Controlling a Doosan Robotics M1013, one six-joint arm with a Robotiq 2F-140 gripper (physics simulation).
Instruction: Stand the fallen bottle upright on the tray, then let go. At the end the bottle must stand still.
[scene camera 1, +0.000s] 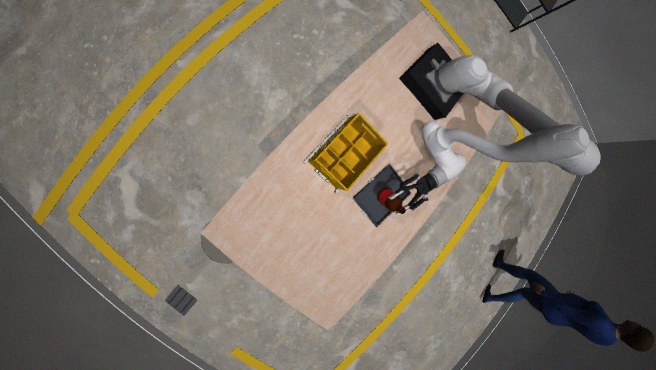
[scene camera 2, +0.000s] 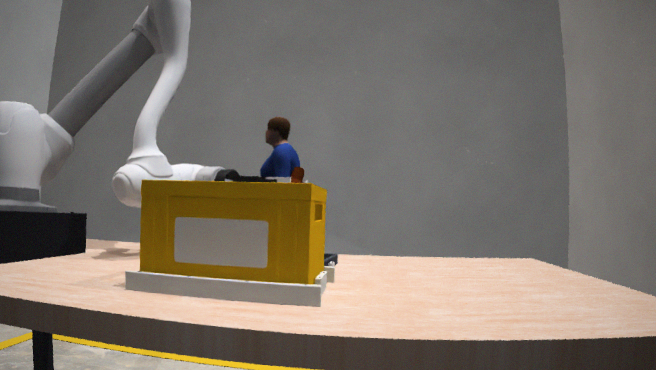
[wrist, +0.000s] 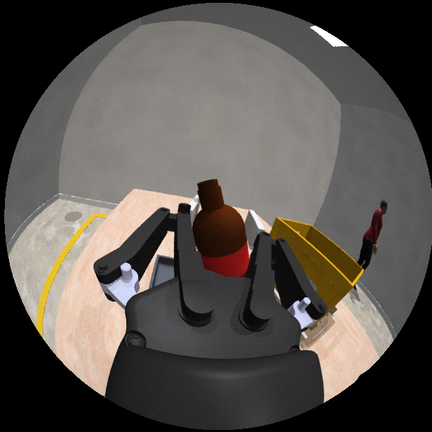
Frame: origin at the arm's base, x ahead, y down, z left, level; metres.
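Where they show: gripper, fingertip midpoint: (scene camera 1: 393, 206); arm's base, link origin: (scene camera 1: 443, 81) (scene camera 2: 6, 211).
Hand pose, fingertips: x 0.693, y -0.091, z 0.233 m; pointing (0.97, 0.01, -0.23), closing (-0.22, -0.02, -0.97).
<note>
Each offset is from my fingertips to the top centre of the thing. "spot": to the spot under its first point.
The brown bottle with a red label (scene camera 1: 393, 202) (wrist: 220, 235) is between the finger pads. In the scene camera 2 view a brown part of the bottle (scene camera 2: 297, 174) shows above the crate's rim, close to upright with a slight lean. My gripper (scene camera 1: 401, 201) (scene camera 2: 286, 179) (wrist: 222, 211) is shut on the bottle and points roughly level, at about the height of the crate's rim. The bottle is held in the air over the dark grey tray @(dx -0.046, dy +0.169, dz +0.004 m) (scene camera 1: 370, 198) (scene camera 2: 331, 259) (wrist: 164, 272). Its base is hidden in the wrist and scene camera 2 views.
A yellow crate with compartments @(dx -0.020, dy +0.020, dz -0.288 m) (scene camera 1: 327, 176) (scene camera 2: 300, 240) (wrist: 305, 260) stands beside the tray, with a white strip @(spot: dx -0.003, dy +0.181, dz -0.391 m) (scene camera 2: 220, 290) at its foot. The arm's black base block (scene camera 1: 422, 95) (scene camera 2: 45, 237) stands on the table. A person in blue (scene camera 1: 580, 310) (scene camera 2: 282, 161) is beyond the table.
</note>
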